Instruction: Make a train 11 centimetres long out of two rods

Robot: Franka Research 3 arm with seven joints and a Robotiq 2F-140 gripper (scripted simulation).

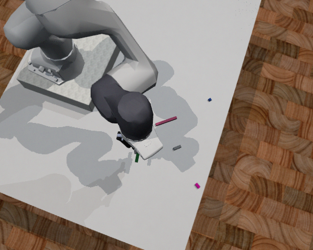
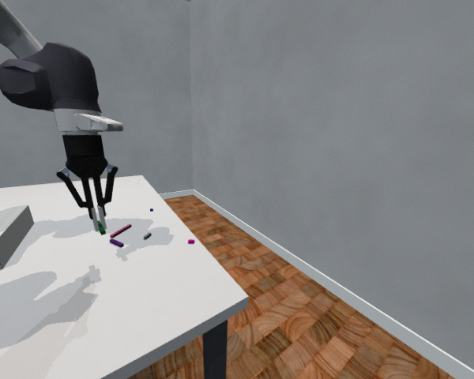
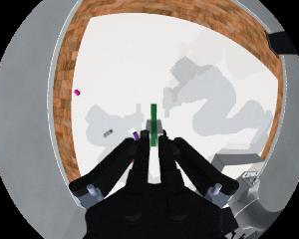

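The grey rod lies 130 mm ahead of my hand, 70 mm to the left of it and 140 mm below it. Also, from my hand: green rod (30 mm below); then pink rod (60 mm ahead, 170 mm to the left, 140 mm below); then purple rod (40 mm ahead, 90 mm to the left, 140 mm below).
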